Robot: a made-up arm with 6 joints.
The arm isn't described. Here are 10 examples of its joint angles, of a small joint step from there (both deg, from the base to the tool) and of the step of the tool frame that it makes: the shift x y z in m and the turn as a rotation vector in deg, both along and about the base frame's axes.
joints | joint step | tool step
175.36 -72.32 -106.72 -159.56 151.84 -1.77 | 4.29 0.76 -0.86 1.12 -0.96 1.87 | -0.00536 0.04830 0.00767 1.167 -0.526 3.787
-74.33 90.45 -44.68 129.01 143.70 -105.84 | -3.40 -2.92 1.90 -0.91 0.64 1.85 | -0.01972 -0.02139 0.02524 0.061 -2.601 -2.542
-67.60 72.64 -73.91 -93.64 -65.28 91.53 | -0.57 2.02 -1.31 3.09 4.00 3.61 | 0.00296 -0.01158 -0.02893 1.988 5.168 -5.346
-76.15 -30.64 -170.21 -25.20 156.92 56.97 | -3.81 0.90 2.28 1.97 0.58 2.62 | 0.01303 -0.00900 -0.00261 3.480 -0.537 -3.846
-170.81 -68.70 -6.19 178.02 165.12 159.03 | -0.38 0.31 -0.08 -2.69 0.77 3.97 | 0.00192 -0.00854 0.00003 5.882 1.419 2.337
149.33 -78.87 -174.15 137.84 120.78 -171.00 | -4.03 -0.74 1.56 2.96 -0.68 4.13 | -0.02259 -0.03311 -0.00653 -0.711 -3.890 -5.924
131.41 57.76 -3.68 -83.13 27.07 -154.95 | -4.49 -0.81 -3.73 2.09 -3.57 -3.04 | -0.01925 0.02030 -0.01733 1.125 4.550 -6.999
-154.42 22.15 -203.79 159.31 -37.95 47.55 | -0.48 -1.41 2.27 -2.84 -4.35 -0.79 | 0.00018 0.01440 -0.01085 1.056 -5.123 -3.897
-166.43 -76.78 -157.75 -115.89 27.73 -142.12 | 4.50 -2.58 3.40 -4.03 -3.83 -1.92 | -0.01301 0.04605 -0.00779 -1.885 -4.016 -1.303
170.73 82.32 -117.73 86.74 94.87 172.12 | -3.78 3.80 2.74 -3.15 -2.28 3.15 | 0.03262 0.04085 -0.06087 2.027 -10.061 -2.278
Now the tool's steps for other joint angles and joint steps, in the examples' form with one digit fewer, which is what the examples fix.
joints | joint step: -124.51 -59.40 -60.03 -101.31 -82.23 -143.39 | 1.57 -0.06 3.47 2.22 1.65 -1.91
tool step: -0.0024 0.0010 0.0020 -0.24 -2.62 1.33
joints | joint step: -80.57 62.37 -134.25 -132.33 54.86 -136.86 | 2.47 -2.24 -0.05 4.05 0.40 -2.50
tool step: 0.0302 0.0087 0.0300 -0.59 -2.17 0.15
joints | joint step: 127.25 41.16 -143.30 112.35 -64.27 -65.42 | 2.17 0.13 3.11 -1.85 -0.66 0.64
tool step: -0.0163 -0.0072 -0.0046 -1.44 -2.92 1.07
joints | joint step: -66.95 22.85 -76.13 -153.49 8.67 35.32 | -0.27 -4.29 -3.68 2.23 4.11 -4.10
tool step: 0.0020 -0.0180 0.0659 -11.50 -1.70 -1.47
